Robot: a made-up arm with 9 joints.
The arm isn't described. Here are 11 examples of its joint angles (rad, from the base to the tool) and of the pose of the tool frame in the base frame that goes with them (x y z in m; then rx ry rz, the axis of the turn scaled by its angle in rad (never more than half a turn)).
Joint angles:
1: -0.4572 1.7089 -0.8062 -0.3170 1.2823 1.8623 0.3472 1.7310 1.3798
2: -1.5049 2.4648 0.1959 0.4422 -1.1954 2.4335 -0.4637 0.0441 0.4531
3: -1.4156 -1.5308 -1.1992 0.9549 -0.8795 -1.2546 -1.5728 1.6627 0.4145
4: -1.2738 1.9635 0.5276 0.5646 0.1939 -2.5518 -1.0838 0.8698 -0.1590
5: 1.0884 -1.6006 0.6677 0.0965 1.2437 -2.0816 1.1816 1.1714 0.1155
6: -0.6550 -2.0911 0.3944 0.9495 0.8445 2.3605 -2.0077 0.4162 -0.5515
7: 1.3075 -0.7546 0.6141 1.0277 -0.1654 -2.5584 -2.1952 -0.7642 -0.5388
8: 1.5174 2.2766 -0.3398 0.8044 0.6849 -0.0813 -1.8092 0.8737 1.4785
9: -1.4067 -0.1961 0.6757 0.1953 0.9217 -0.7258 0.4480 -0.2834 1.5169
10: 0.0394 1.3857 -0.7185 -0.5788 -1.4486 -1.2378 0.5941 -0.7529 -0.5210
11: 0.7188 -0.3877 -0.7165 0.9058 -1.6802 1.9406 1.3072 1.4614 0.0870
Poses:
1: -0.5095 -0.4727 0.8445 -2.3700 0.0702 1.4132
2: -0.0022 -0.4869 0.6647 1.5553 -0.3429 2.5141
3: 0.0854 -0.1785 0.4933 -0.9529 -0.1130 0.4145
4: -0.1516 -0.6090 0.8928 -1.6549 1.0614 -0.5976
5: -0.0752 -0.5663 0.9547 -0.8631 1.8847 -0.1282
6: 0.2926 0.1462 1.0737 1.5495 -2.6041 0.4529
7: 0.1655 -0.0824 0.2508 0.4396 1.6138 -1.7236
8: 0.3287 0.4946 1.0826 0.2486 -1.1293 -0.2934
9: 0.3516 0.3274 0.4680 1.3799 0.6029 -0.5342
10: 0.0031 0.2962 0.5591 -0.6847 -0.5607 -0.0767
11: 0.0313 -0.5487 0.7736 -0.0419 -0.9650 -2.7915
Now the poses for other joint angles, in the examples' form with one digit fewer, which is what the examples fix.
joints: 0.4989 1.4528 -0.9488 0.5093 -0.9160 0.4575 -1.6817 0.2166 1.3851
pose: -0.386 -0.485 0.786 -2.392 -0.060 -1.383
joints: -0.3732 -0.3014 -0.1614 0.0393 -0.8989 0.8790 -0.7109 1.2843 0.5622
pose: 0.115 -0.391 0.842 2.553 0.876 0.962
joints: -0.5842 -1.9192 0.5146 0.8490 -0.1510 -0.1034 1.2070 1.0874 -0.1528
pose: 0.405 -0.128 0.961 -0.516 -1.866 -1.786
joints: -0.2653 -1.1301 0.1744 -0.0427 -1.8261 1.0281 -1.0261 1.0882 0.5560
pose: -0.111 -0.159 1.183 1.652 0.443 1.089
